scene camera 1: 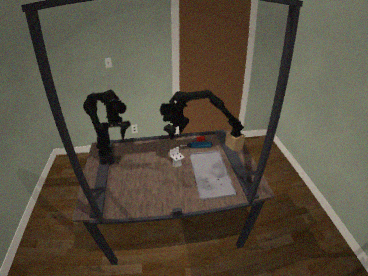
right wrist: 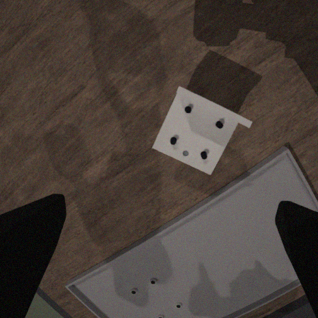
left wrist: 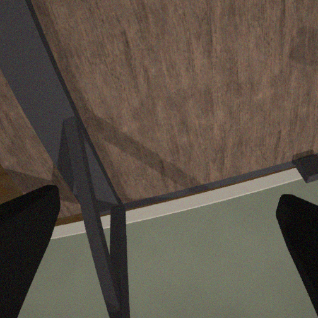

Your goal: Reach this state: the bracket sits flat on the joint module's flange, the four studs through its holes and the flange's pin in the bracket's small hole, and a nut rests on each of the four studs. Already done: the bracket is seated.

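The white bracket lies flat on the joint module, whose flange is hidden beneath it. In the right wrist view four dark studs show through its holes with bare tops, and a grey pin shows in the small hole. An upright plate stands along one edge. Several small nuts lie apart on the pale tray. My right gripper is open and empty, above the table behind the bracket. My left gripper is open and empty, raised at the left.
A blue-handled screwdriver and a red object lie behind the tray. A wooden block stands at the back right near the right arm's base. Dark frame posts rise at the table's sides.
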